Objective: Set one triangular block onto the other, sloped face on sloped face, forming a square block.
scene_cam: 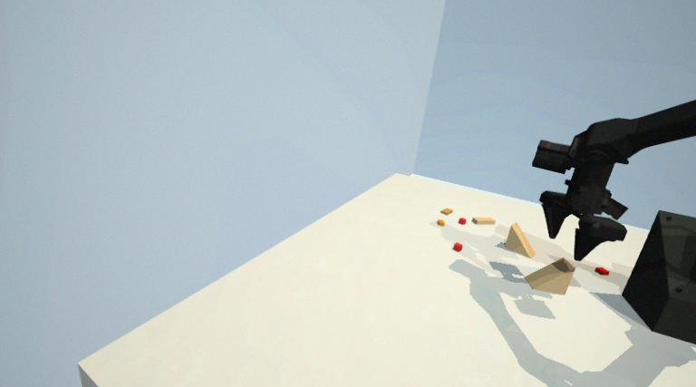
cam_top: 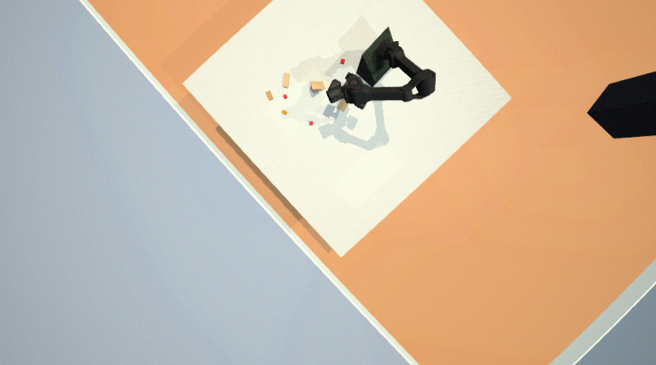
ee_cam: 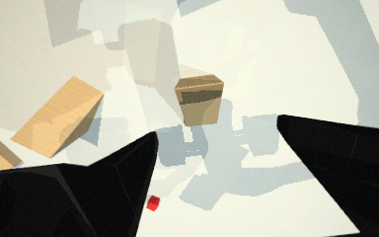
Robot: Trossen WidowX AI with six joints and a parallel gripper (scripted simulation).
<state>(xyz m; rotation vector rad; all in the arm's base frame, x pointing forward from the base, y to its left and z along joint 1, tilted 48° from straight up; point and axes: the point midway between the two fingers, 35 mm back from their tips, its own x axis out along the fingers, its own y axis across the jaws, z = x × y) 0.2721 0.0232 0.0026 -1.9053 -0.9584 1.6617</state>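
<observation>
Right now my gripper tip is 10 mm past the triangular block, 10 mm to the left of it and 80 mm above it. Round my gripper tip: orange cube (250 mm ahead, 220 mm to the right, 100 mm below); then red cube (170 mm behind, 160 mm to the right, 100 mm below).
</observation>
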